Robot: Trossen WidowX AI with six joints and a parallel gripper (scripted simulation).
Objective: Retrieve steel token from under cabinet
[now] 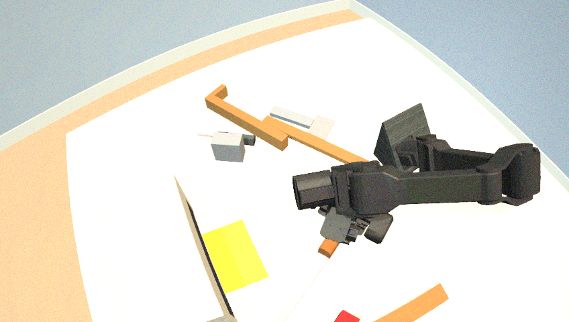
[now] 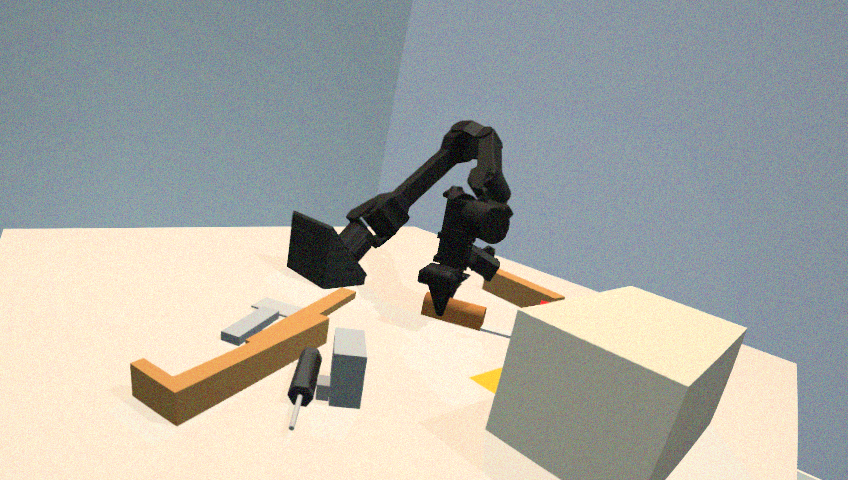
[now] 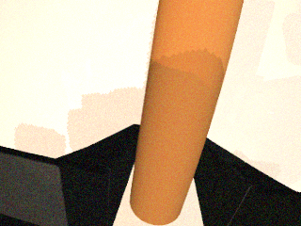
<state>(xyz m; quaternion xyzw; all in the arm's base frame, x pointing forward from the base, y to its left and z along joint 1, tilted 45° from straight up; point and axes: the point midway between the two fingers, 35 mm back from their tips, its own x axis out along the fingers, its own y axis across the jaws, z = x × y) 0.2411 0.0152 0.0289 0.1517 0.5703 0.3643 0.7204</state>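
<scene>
Right now the long orange bar is 220 mm to the right of my gripper tip and 100 mm behind it. Also, from my gripper tip: red piece 180 mm to the left, 130 mm ahead, 10 mm above; small grey cube 350 mm to the right, 90 mm ahead; grey block 320 mm to the right, 90 mm ahead, 20 mm above.
</scene>
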